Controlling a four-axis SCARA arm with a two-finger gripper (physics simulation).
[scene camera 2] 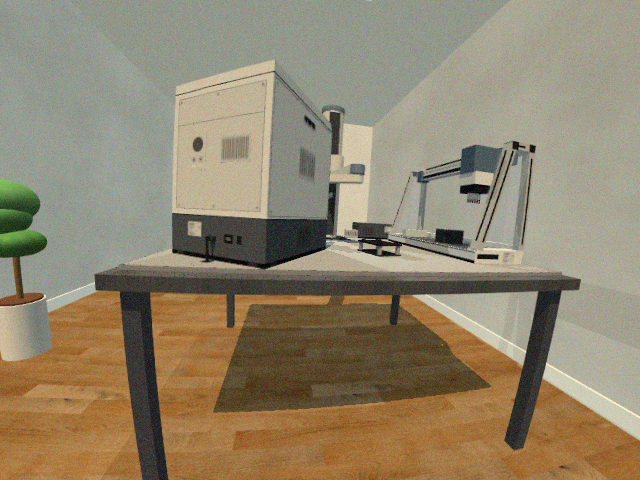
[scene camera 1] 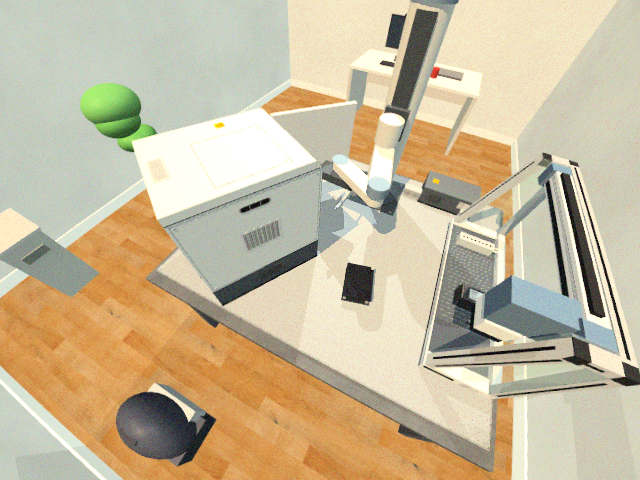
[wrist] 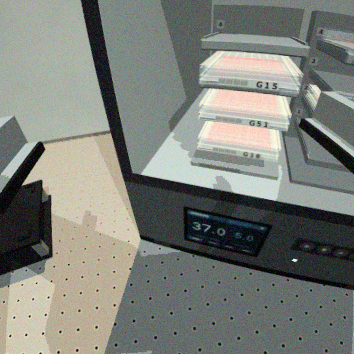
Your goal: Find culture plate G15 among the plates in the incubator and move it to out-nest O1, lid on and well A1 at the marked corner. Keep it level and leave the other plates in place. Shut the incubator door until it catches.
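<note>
The incubator [scene camera 1: 263, 217] [scene camera 2: 222, 170] [wrist: 165, 200] has its door [scene camera 1: 323, 129] standing open. In the wrist view, plate G15 [wrist: 250, 72] lies level, lidded, in the left column, on the shelf above plate G51 [wrist: 245, 106] and plate G16 [wrist: 239, 140]. Which corner is A1 cannot be told. My gripper [scene camera 1: 339, 199] [wrist: 176, 114] is open and empty, in front of the incubator's opening, its fingers spread wide to either side of the left column. The right finger hides part of the right column. A black stand [scene camera 1: 358, 283] [scene camera 2: 379, 245] [wrist: 22, 227] is on the table; no O1 label is readable.
The right column's rack holds more plates, partly hidden. A gantry machine [scene camera 1: 522, 351] [scene camera 2: 498, 206] stands on the table's right side. A dark grey box [scene camera 1: 449, 191] [scene camera 2: 371, 228] sits near the arm's base. The incubator's side wall edge [wrist: 107, 90] is close right of the left finger.
</note>
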